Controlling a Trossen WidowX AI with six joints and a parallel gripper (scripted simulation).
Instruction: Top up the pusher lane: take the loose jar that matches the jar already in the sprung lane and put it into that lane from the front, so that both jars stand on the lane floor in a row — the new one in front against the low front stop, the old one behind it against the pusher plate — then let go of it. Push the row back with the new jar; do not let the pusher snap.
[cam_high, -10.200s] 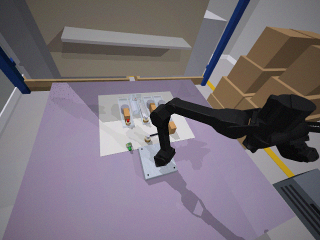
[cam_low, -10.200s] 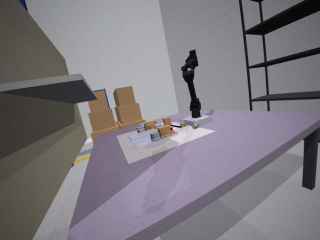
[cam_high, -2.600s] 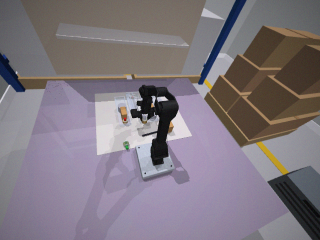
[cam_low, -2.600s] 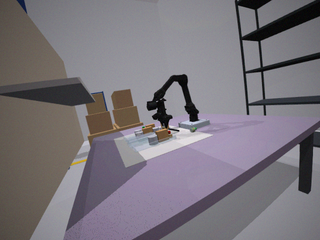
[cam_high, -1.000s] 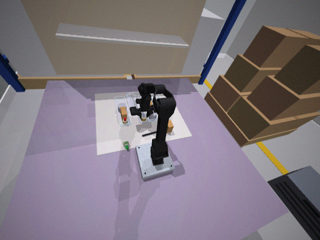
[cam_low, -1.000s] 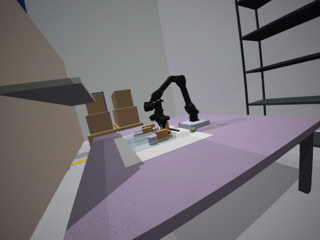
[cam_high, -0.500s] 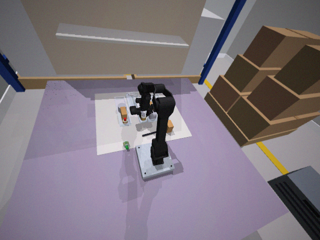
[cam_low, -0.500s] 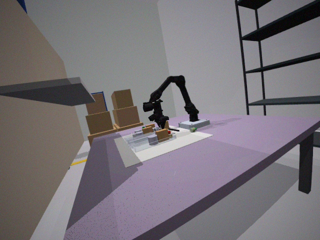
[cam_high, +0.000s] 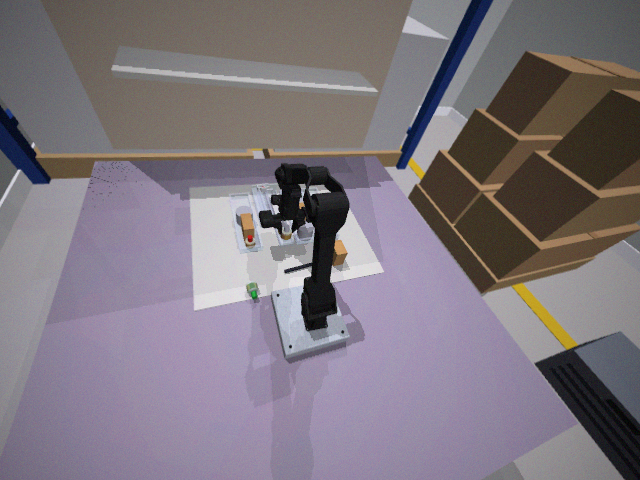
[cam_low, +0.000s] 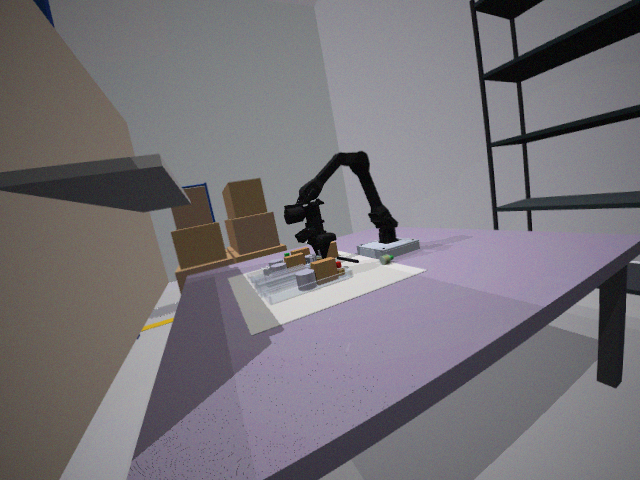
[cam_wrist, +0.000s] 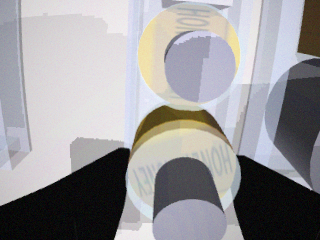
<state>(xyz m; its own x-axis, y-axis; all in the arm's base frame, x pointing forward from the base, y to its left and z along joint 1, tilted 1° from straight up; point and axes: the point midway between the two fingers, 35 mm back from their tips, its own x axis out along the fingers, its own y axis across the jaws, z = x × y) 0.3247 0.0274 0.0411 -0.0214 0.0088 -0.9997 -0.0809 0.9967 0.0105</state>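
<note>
The black rod lies 120 mm behind my gripper tip, 40 mm to the right of it and 40 mm below it.
</note>
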